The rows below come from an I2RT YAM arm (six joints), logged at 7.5 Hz.
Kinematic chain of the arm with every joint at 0, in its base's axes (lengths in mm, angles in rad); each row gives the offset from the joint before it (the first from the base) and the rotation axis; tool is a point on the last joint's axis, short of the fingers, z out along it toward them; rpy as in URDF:
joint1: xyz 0 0 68 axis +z
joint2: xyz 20 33.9 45.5 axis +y
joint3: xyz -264 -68.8 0 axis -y
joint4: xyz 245 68.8 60 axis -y
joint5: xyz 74 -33.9 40.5 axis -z
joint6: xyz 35.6 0 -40.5 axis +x
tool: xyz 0 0 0 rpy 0 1.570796 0
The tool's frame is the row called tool.
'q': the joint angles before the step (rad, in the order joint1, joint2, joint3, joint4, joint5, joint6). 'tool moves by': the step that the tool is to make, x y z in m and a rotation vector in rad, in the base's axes. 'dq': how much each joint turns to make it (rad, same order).
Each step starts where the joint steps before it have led.
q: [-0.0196 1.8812 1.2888 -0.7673 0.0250 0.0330]
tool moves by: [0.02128 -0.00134 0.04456 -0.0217 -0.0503 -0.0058]
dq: [-0.0004 0.0160 0.1991 -0.1324 0.0214 0.0004]
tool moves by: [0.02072 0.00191 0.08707 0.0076 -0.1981 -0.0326]
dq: [0.0061 -0.0011 0.3151 -0.1202 0.0033 0.0400]
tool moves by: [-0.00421 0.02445 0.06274 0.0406 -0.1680 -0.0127]
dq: [0.0618 -0.0240 0.1874 -0.0469 0.0058 0.0832]
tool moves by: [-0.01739 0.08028 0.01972 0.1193 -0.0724 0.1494]
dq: [0.2029 -0.0328 0.0163 0.0370 -0.0515 0.1080]
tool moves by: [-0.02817 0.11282 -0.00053 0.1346 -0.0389 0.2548]
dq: [0.2819 0.0328 0.0119 0.1106 -0.0615 0.0942]
